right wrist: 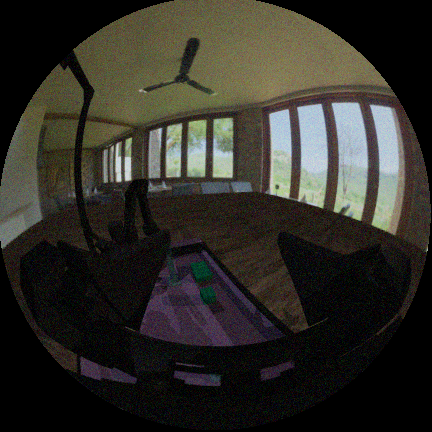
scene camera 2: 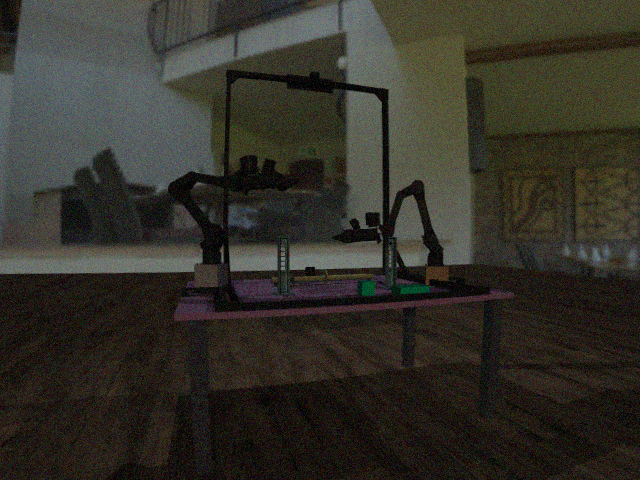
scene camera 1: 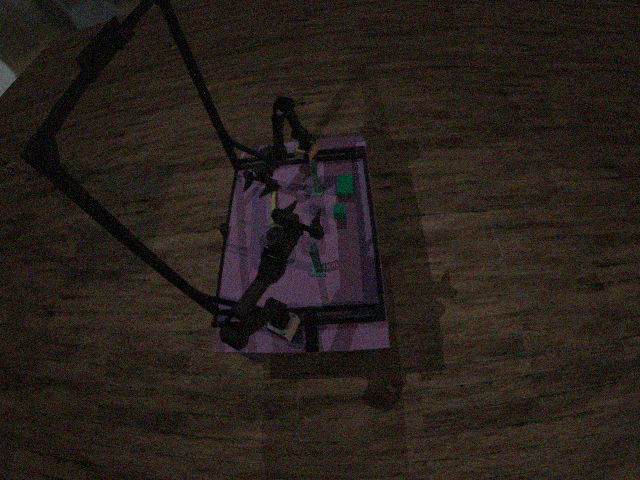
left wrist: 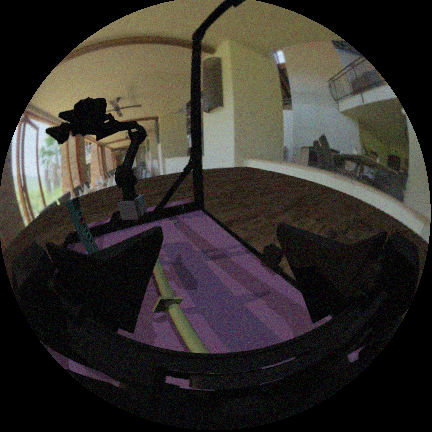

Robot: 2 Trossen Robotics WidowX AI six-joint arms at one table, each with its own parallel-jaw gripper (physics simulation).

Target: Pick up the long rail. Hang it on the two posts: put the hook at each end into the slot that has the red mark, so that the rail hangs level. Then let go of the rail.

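Where they show: left gripper, fingertip midpoint: [scene camera 2: 333, 237] [scene camera 1: 251, 194] [left wrist: 220, 230]; right gripper, fingertip midpoint: [right wrist: 225, 236] [scene camera 2: 297, 178] [scene camera 1: 308, 204]; left arm's base, origin of the base link: [scene camera 2: 435, 265] [scene camera 1: 305, 146]; right arm's base, origin of the base link: [scene camera 2: 211, 263] [scene camera 1: 280, 320] [left wrist: 129, 197].
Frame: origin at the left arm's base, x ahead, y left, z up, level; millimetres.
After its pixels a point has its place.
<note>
The long yellow-green rail [scene camera 1: 273, 200] @[x 368, y 10, z -44 mm] [scene camera 2: 341, 277] @[x 426, y 55, z -54 mm] [left wrist: 182, 320] @[x 461, y 59, z -44 mm] lies on the table, partly hidden by the right arm in scene camera 1; its hooks are too dim to make out. Two slotted teal posts stand upright: one [scene camera 1: 315, 178] @[x 219, y 188, z 42 mm] [scene camera 2: 391, 260] @[x 202, y 161, z 34 mm] [right wrist: 172, 272] @[x 220, y 186, z -10 mm] and the other [scene camera 1: 316, 260] @[x 613, y 404, z 51 mm] [scene camera 2: 283, 266] @[x 601, y 380, z 20 mm] [left wrist: 82, 225] @[x 594, y 371, z 54 mm]. Small reddish specks show on the latter in the left wrist view; their exact slot is unclear. My left gripper [scene camera 1: 254, 192] @[x 473, y 0, z 127 mm] [scene camera 2: 336, 238] @[x 473, y 0, z 127 mm] [left wrist: 220, 230] @[x 473, y 0, z 127 mm] is open and empty above the table, near one rail end. My right gripper [scene camera 1: 306, 206] @[x 548, y 381, z 349 mm] [scene camera 2: 295, 181] @[x 548, y 381, z 349 mm] [right wrist: 225, 236] @[x 548, y 381, z 349 mm] is open and empty, higher up.
A larger flat green block [scene camera 1: 344, 184] @[x 132, y 298, z -51 mm] [scene camera 2: 410, 289] @[x 130, y 343, z -59 mm] [right wrist: 201, 271] @[x 150, y 307, z -52 mm] and a smaller green block [scene camera 1: 339, 210] @[x 301, y 352, z -31 mm] [scene camera 2: 366, 287] @[x 290, y 371, z -51 mm] [right wrist: 207, 295] @[x 314, y 347, z -32 mm] lie near the posts. A black overhead frame [scene camera 1: 193, 77] @[x 245, y -346, z 560 mm] [scene camera 2: 385, 149] @[x 234, y -320, z 611 mm] [left wrist: 197, 125] @[x 983, y 63, z 309 mm] rises from the purple table [scene camera 1: 361, 330] @[x 772, y 680, z -82 mm].
</note>
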